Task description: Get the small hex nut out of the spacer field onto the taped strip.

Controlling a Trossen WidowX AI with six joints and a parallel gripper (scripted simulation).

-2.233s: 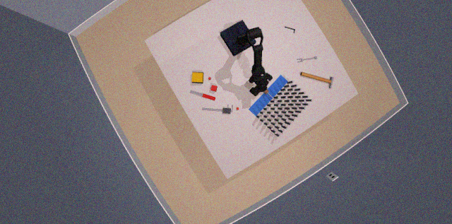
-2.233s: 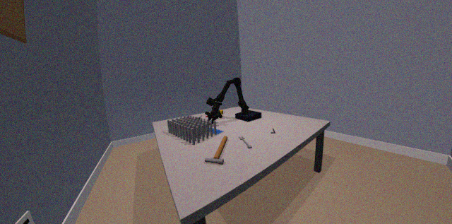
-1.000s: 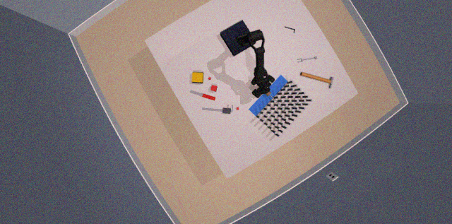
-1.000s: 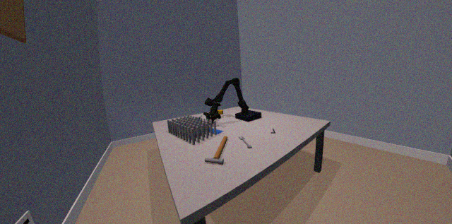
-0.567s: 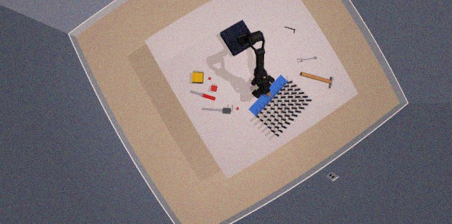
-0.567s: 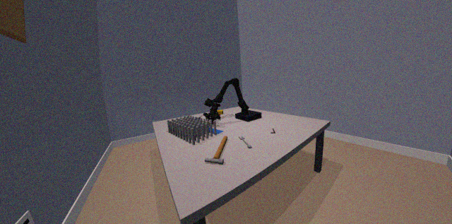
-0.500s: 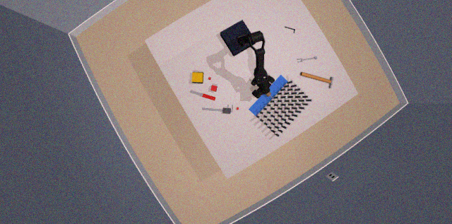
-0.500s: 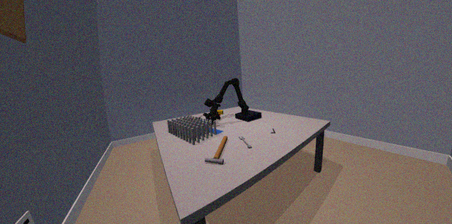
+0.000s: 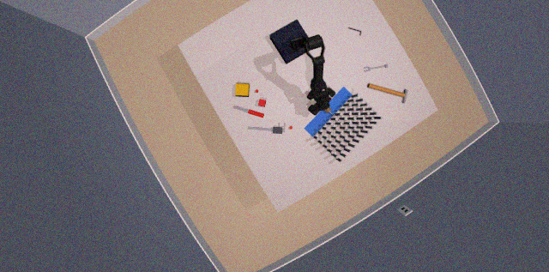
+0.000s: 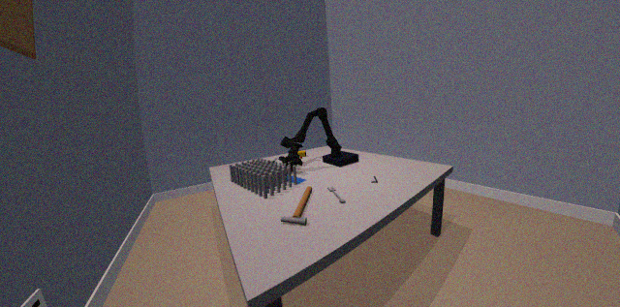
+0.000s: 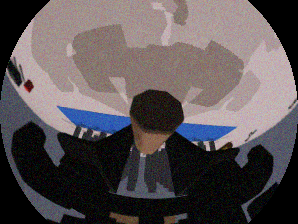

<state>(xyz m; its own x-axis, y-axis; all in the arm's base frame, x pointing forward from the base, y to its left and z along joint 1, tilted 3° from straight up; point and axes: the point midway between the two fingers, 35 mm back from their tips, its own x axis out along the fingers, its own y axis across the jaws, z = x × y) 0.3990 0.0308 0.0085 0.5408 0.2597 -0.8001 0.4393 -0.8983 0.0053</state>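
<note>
Now: the blue taped strip 40 mm ahead of my gripper tip, 20 mm to the left of it and 10 mm below it. Round my gripper tip: hex key (400 mm to the left, 390 mm behind, 10 mm below); red block (360 mm to the right, 160 mm behind, 10 mm above).
</note>
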